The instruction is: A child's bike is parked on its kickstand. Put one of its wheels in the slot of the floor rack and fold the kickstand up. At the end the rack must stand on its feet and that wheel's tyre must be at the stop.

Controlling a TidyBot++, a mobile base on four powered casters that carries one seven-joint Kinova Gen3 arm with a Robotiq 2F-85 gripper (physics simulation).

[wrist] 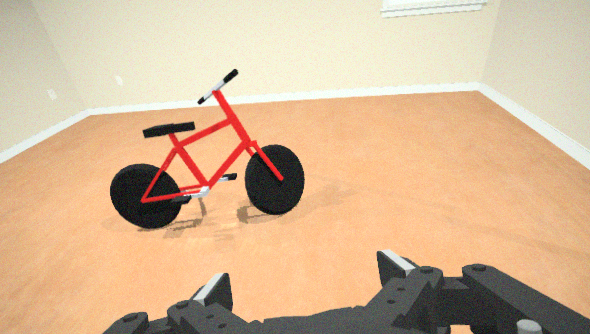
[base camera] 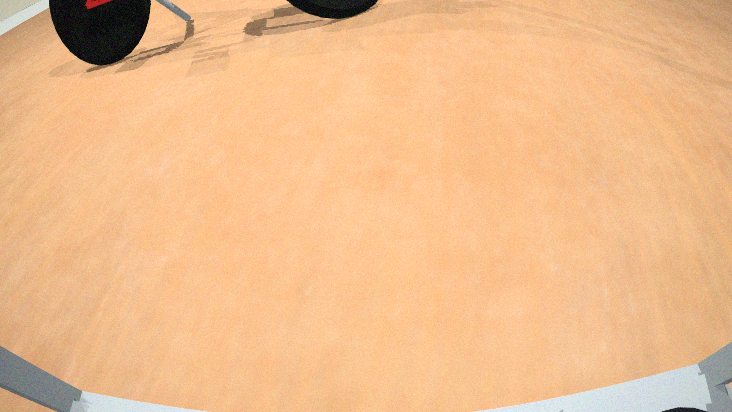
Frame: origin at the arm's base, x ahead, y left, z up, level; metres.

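Where they show: gripper, fingertip midpoint: (wrist: 304, 278).
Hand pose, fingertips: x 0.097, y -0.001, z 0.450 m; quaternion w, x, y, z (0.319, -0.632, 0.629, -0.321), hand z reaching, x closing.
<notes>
After its pixels a point has its place.
The red child's bike (wrist: 192, 166) @(x 1.158, y 0.500, z -0.076 m) stands upright in the wrist view, left of centre, with its handlebar end to the right. Its front wheel (wrist: 275, 187) @(x 1.104, y 0.099, z -0.237 m) (base camera: 335, 6) @(x 1.051, y 0.081, z -0.350 m) and rear wheel (wrist: 131, 192) @(x 1.125, y 0.846, z -0.162 m) (base camera: 99, 33) @(x 1.092, y 0.793, z -0.291 m) are black and rest on the floor. In the base view both wheels are cut off by the top edge. A thin grey rod (base camera: 176, 10) @(x 1.269, y 0.609, z -0.334 m), which looks like the kickstand, slants down between them. My gripper (wrist: 304, 278) @(x 0.097, y -0.001, z 0.450 m) is open and empty, at the bottom of the wrist view, apart from the bike. The floor rack does not show in either view.
The bike's black saddle (wrist: 169, 130) @(x 1.202, y 0.564, z 0.116 m) and handlebar (wrist: 217, 87) @(x 1.221, y 0.287, z 0.282 m) stand above the frame. Cream walls (wrist: 300, 50) @(x 2.894, y -0.248, z 0.125 m) with a white baseboard (wrist: 350, 93) @(x 2.776, y -0.742, z -0.358 m) rise behind the bike, meeting in corners at left and right. The base's pale front edge (base camera: 640, 386) shows at the bottom of the base view.
</notes>
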